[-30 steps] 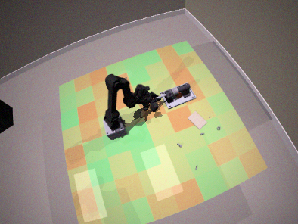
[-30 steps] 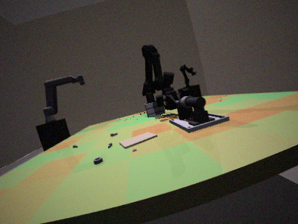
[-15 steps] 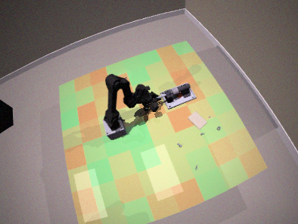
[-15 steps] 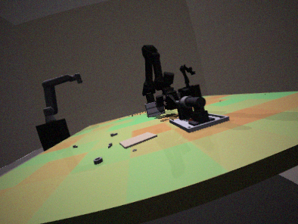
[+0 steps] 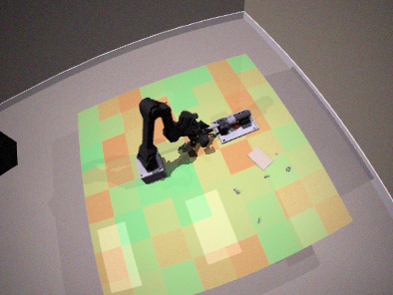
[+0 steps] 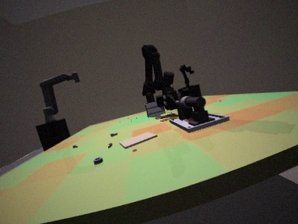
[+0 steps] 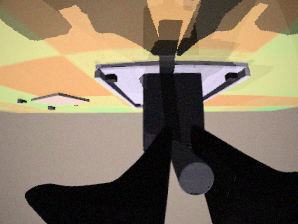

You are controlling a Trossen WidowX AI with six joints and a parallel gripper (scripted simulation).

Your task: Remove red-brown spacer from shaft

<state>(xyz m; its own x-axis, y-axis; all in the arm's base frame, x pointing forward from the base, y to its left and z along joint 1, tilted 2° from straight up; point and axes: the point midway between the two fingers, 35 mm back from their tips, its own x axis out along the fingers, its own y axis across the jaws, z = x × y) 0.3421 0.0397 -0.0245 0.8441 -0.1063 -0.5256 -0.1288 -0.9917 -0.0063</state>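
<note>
Right now my gripper tip is 5 cm short of the shaft, 1 cm to the left of it and 2 cm below it. The rest, counted from my gripper tip: flat tan plate (14 cm ahead, 26 cm to the right, 6 cm below); then red-brown spacer (14 cm ahead, 2 cm to the right, 5 cm below).
</note>
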